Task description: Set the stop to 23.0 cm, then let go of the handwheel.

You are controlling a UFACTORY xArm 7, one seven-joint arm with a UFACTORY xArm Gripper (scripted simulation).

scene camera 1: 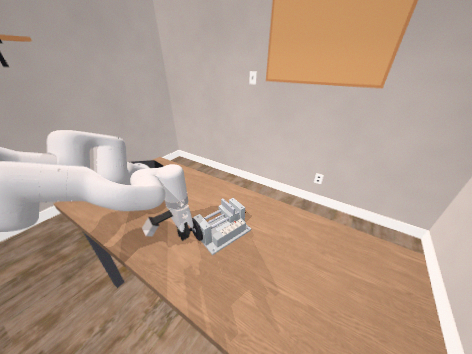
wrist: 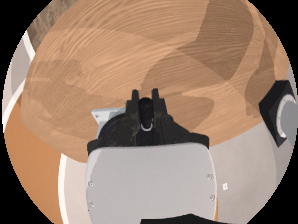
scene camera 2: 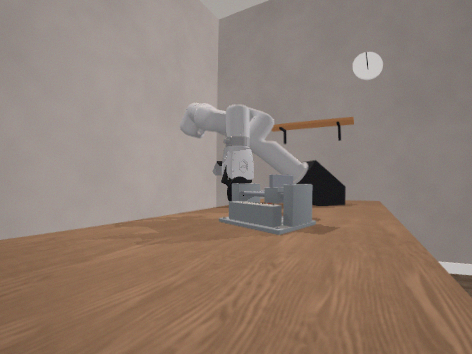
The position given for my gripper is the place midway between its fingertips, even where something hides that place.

Observation:
In view: my gripper point(scene camera 1: 184, 236).
My gripper is seen too in the wrist view point(wrist: 145, 97).

